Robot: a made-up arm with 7 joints.
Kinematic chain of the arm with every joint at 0, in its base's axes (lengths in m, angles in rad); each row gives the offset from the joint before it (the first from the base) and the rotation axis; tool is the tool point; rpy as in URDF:
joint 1: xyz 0 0 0.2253 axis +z
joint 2: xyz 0 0 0 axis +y
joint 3: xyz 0 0 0.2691 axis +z
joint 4: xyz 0.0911 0 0 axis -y
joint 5: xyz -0.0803 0 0.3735 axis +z
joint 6: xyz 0 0 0 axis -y
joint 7: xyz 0.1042 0 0 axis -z
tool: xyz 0 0 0 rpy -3.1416 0 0
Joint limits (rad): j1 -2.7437..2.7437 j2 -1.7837..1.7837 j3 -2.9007..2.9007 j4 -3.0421..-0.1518 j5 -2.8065..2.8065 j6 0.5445..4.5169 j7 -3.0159..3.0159
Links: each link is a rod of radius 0.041 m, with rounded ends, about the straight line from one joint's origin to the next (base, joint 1, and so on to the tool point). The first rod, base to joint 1, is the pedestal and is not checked.
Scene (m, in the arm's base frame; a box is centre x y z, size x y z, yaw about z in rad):
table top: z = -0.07
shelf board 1: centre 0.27 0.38 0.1 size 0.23 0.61 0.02 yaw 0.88
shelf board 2: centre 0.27 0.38 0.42 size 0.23 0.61 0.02 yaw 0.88
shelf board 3: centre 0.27 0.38 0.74 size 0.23 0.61 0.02 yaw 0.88
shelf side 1: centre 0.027 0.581 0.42 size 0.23 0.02 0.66 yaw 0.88
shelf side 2: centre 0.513 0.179 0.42 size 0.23 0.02 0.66 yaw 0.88
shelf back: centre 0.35 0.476 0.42 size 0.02 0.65 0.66 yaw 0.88
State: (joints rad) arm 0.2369 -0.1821 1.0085 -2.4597 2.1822 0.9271 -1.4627
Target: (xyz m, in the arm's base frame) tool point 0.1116 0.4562 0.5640
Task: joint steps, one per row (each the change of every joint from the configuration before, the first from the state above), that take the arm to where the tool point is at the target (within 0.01 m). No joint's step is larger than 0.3 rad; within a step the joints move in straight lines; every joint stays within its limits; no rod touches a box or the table.
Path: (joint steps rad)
1: 0.1713 -0.2297 -0.0889 -0.1767 -0.0547 -0.1275 0.0000
2: 0.1714 -0.2298 -0.0890 -0.1768 -0.0548 -0.1276 0.0000
3: 0.1713 -0.2297 -0.0889 -0.1767 -0.0547 -0.1275 0.0000
4: -0.0683 -0.1857 -0.1466 0.2206 0.0620 0.0757 0.0000
5: -0.0684 -0.1858 -0.1466 0.2207 0.0620 0.0757 0.0000
6: -0.1139 0.2343 0.0967 0.1690 0.0331 0.0585 0.0000
7: -0.1140 0.2343 0.0967 0.1689 0.0331 0.0585 0.0000
8: -0.1140 0.2343 0.0967 0.1690 0.0332 0.0584 0.0000

